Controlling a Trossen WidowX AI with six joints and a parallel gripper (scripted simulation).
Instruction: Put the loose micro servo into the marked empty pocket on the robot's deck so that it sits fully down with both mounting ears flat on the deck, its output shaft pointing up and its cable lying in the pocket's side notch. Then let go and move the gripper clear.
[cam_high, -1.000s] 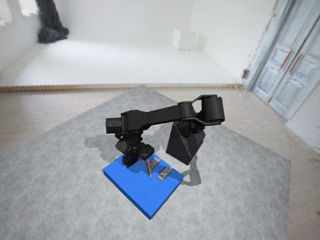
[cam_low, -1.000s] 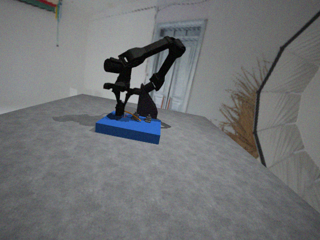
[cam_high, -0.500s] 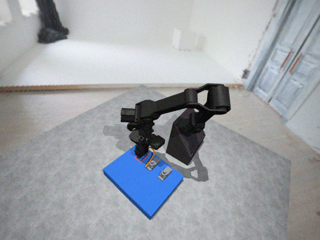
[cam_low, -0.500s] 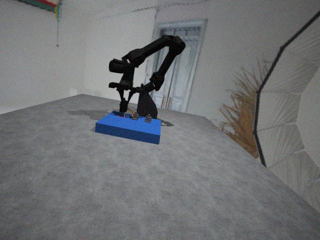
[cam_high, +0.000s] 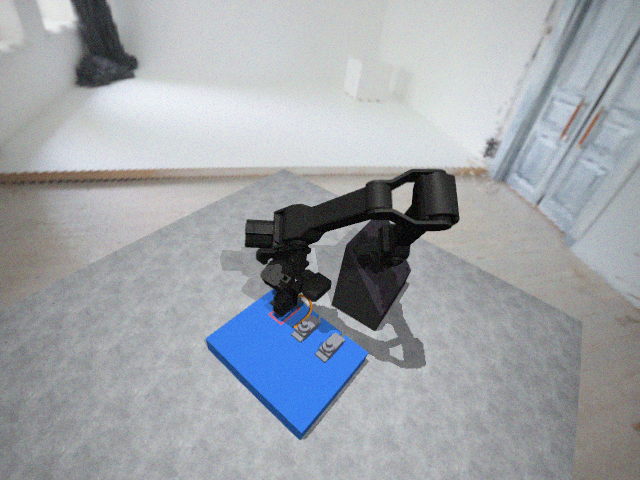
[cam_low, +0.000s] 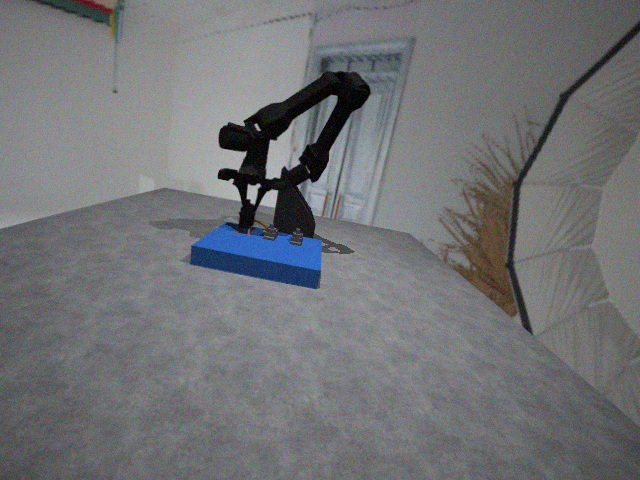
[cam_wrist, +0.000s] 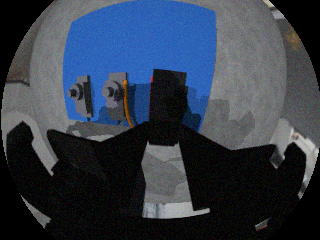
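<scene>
The blue deck lies 13 cm ahead of my gripper tip, 6 cm to the left of it and 9 cm below it.
</scene>
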